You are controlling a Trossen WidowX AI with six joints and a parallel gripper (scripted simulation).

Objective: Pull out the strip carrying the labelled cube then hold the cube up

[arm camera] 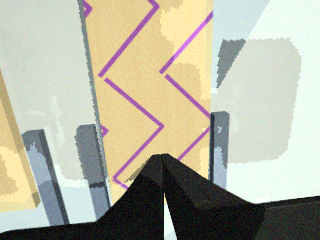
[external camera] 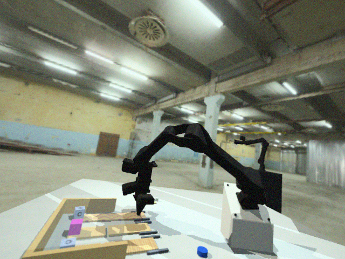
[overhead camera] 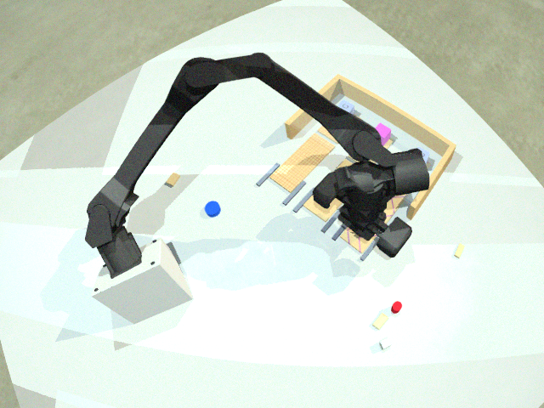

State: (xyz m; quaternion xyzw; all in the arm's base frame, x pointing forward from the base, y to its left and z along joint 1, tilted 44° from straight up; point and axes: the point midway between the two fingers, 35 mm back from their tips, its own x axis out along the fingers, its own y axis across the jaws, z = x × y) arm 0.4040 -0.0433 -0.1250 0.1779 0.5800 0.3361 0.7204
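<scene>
My gripper tip is now 10 cm short of the zigzag strip and 3 cm to the right of it. Round my gripper tip: red disc: 16 cm to the right, 3 cm behind, 1 cm above; then grid-patterned strip: 20 cm to the left; then blue disc: 21 cm to the left, 21 cm behind.
</scene>
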